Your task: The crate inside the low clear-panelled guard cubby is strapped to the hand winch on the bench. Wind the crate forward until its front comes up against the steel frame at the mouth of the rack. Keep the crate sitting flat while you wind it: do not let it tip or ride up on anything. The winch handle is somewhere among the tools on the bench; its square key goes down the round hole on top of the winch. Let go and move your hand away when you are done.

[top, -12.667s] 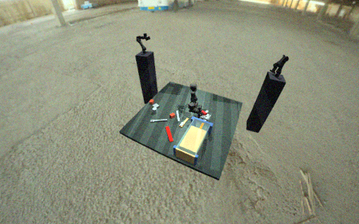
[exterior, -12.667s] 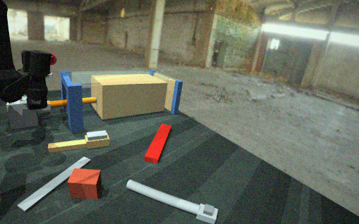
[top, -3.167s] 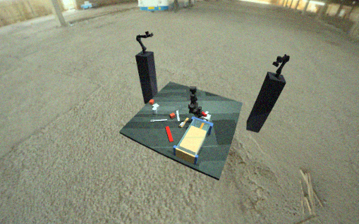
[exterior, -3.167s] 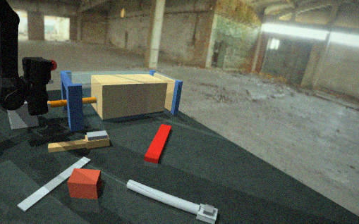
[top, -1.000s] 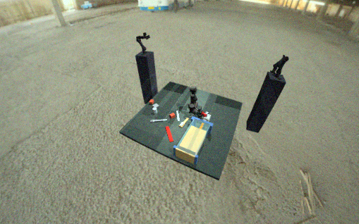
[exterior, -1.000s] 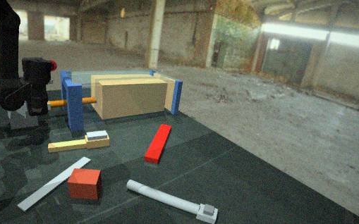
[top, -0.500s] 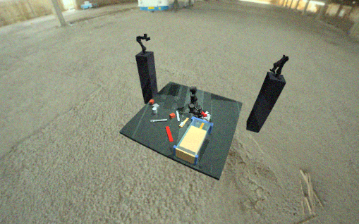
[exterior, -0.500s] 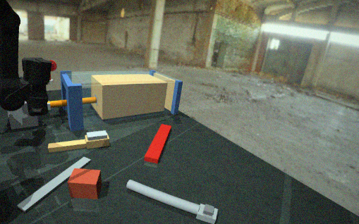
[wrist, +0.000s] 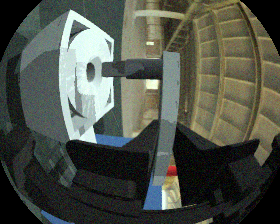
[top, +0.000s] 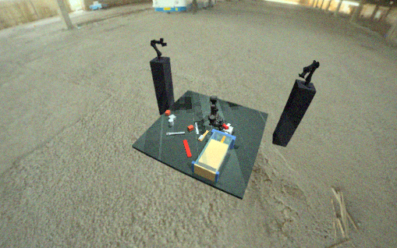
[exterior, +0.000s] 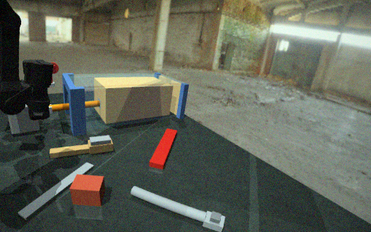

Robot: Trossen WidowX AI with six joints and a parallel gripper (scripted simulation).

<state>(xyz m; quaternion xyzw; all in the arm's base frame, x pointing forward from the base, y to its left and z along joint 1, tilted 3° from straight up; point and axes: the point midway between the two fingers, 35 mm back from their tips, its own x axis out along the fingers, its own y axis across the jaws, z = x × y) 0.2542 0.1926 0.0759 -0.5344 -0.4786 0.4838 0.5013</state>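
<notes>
Right now the winch handle is 1 cm to the right of my gripper tip, 1 cm ahead of it and 1 cm above it. Also, from my gripper tip: wooden-handled tool (25 cm to the right, 13 cm below, 9 cm ahead); winch (12 cm below, 6 cm behind, 1 cm to the right); red knob (5 cm ahead, 4 cm above, 2 cm to the right).
</notes>
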